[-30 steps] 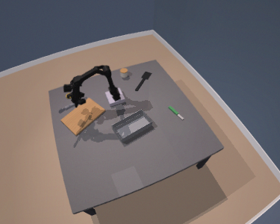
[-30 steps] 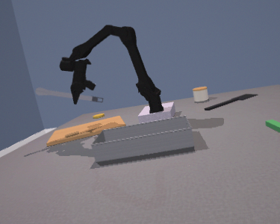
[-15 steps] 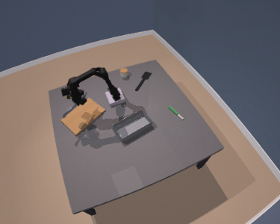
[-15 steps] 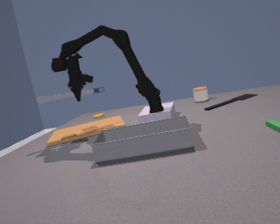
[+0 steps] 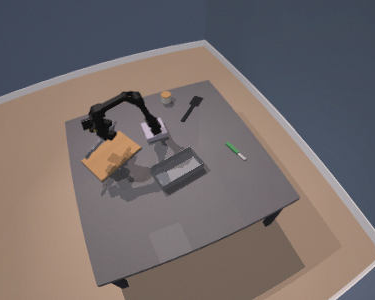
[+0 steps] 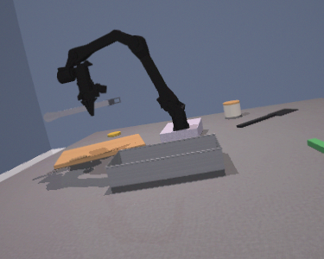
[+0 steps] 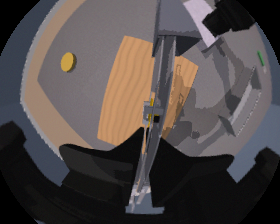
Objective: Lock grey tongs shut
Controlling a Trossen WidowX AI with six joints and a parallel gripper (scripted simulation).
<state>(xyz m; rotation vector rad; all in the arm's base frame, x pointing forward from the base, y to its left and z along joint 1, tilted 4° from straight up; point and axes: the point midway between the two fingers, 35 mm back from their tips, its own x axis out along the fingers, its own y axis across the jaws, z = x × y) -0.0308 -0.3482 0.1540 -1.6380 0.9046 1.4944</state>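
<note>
Now: gripper tip 15 cm above the wooden board. Also, from my gripper tip: grey roasting tin 36 cm ahead, 31 cm to the left, 13 cm below; then yellow disc 32 cm behind, 15 cm below, 2 cm to the right; then capped cup 61 cm to the left, 26 cm behind, 12 cm below.
</note>
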